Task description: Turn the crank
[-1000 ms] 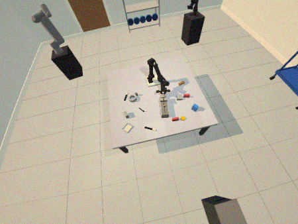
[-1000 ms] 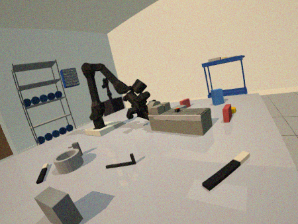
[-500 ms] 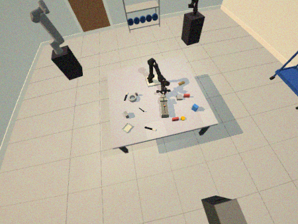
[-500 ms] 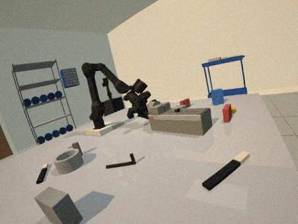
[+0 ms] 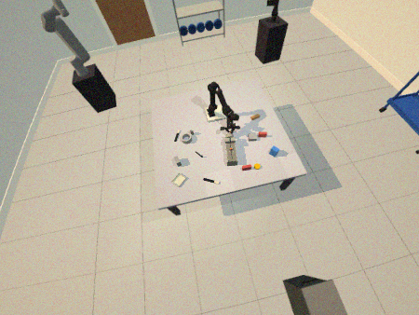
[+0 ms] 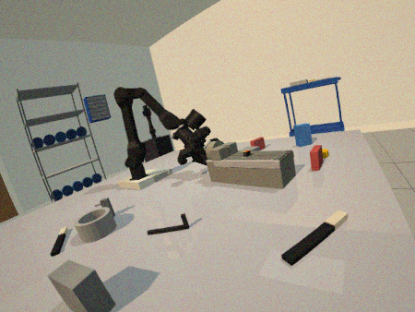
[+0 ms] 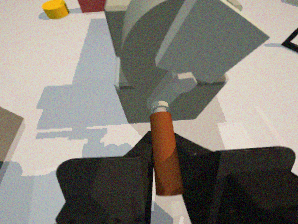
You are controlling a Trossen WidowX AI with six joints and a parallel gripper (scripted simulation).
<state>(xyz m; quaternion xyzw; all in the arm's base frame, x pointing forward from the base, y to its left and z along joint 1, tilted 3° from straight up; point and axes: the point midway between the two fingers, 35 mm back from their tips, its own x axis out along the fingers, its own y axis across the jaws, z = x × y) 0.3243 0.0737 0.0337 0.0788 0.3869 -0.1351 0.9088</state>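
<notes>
The brown crank handle lies 20 mm behind my gripper tip, 10 mm to the left of it and 30 mm above it. The rest, counted from my gripper tip: yellow disc: 360 mm ahead, 100 mm to the left, 20 mm below; red pointer: 160 mm ahead, 60 mm to the right, 50 mm above; black l-shaped piece: 70 mm ahead, 330 mm to the right, 20 mm below.
</notes>
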